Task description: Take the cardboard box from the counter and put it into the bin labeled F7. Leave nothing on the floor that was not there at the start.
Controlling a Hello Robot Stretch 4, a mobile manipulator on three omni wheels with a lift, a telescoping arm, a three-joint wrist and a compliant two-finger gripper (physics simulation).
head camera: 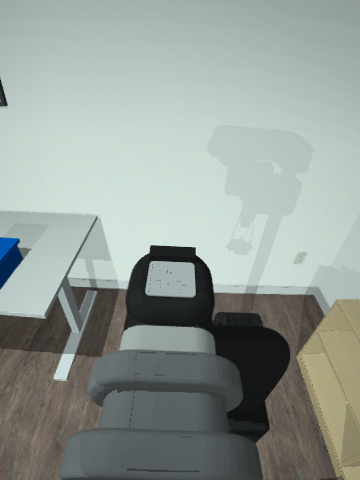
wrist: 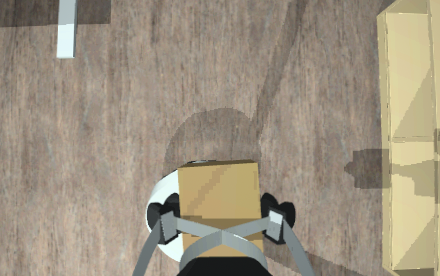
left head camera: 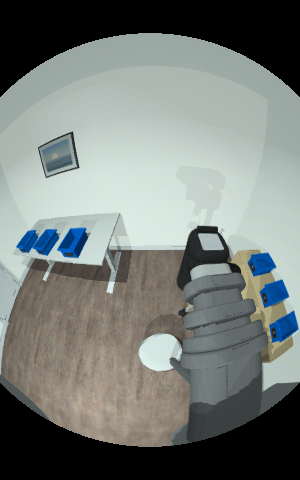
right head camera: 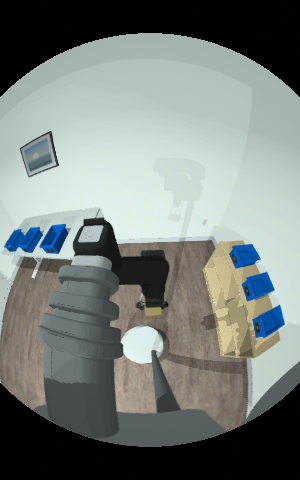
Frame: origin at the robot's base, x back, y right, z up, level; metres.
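Where they show: gripper, fingertip midpoint: (wrist: 220,209); robot's base, origin of the base link: (left head camera: 159,350) (right head camera: 142,343).
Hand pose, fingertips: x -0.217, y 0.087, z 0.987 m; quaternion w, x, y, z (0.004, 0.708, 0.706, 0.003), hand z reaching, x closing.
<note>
Each offset is from my fingertips to the centre of the thing. Level surfaces: height alone.
My gripper (right head camera: 152,304) (wrist: 220,209) is shut on the cardboard box @(dx +0.000, dy +0.000, dz +0.025 m) (right head camera: 153,312) (wrist: 220,187), with a finger pad at each side of it. The box is held above the floor. Three blue bins @(dx -0.428, dy +0.959, dz -0.345 m) (left head camera: 262,264) @(dx -0.080, dy +0.960, dz -0.345 m) (left head camera: 275,293) @(dx +0.268, dy +0.962, dz -0.345 m) (left head camera: 284,326) stand in a row on the tan shelf unit (head camera: 345,312) (right head camera: 237,275) at the right. Several more blue bins @(dx -0.635, dy -1.772, dz -0.235 m) (left head camera: 27,241) @(dx -0.633, dy -1.354, dz -0.235 m) (left head camera: 46,242) @(dx -0.631, dy -0.935, dz -0.235 m) (left head camera: 73,243) stand on the white table at the left. The bin labels are too small to read, so I cannot tell which is F7. The counter does not show.
The white table @(dz -0.295 m) (head camera: 60,230) (left head camera: 102,235) has its leg and foot (wrist: 66,35) on the floor at the left. A white round disc (left head camera: 160,352) (right head camera: 137,345) (wrist: 167,190) is low beneath the arm. A wall stands ahead, with a picture (left head camera: 59,155) at the left.
</note>
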